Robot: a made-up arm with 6 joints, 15 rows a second.
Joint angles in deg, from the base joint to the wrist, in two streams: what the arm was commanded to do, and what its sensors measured. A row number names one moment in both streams.
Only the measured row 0 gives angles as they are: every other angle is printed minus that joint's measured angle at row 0.
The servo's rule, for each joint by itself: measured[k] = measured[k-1] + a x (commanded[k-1-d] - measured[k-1]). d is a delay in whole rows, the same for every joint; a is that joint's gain. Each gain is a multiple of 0.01, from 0.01 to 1. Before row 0 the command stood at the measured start. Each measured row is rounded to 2 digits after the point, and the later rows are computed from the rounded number. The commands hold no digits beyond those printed.
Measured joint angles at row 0:
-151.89, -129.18, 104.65, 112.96, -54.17, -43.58
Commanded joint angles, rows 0 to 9:
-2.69, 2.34, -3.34, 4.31, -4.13, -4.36
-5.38, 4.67, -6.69, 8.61, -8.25, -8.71
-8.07, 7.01, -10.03, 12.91, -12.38, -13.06
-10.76, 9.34, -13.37, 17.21, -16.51, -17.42
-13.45, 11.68, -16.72, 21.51, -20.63, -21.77
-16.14, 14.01, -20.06, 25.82, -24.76, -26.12
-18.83, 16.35, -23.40, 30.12, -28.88, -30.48
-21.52, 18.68, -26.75, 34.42, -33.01, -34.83
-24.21, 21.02, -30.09, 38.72, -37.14, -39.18
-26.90, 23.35, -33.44, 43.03, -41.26, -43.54
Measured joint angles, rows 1 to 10:
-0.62, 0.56, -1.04, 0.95, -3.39, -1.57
-1.71, 1.55, -2.79, 2.64, -7.38, -4.14
-3.17, 2.86, -5.03, 4.90, -11.48, -7.35
-4.92, 4.42, -7.62, 7.61, -15.60, -10.98
-6.88, 6.16, -10.44, 10.67, -19.72, -14.86
-9.01, 8.04, -13.42, 14.00, -23.85, -18.91
-11.27, 10.03, -16.51, 17.55, -27.97, -23.08
-13.63, 12.11, -19.68, 21.26, -32.10, -27.31
-16.06, 14.25, -22.91, 25.10, -36.23, -31.58
-18.55, 16.43, -26.17, 29.04, -40.35, -35.89
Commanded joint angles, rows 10 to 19:
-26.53, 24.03, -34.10, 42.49, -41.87, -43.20
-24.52, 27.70, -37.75, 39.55, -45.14, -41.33
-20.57, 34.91, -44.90, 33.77, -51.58, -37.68
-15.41, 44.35, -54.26, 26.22, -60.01, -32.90
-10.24, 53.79, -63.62, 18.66, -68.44, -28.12
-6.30, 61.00, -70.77, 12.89, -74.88, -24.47
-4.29, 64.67, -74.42, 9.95, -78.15, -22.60
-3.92, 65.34, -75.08, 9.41, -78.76, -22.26
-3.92, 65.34, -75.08, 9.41, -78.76, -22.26
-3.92, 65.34, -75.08, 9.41, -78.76, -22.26
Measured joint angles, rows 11 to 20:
-20.39, 18.25, -28.63, 32.00, -41.60, -38.52
-21.34, 20.52, -31.46, 33.66, -44.50, -39.53
-21.16, 23.97, -35.63, 33.68, -50.31, -38.86
-19.84, 28.86, -41.41, 32.04, -58.26, -36.71
-17.63, 34.84, -48.30, 29.10, -66.61, -33.62
-15.02, 41.12, -55.27, 25.53, -73.39, -30.33
-12.55, 46.77, -61.21, 22.10, -77.29, -27.55
-10.57, 51.23, -65.51, 19.31, -78.50, -25.65
-9.04, 54.62, -68.48, 17.13, -78.71, -24.43
-7.86, 57.19, -70.53, 15.43, -78.75, -23.65

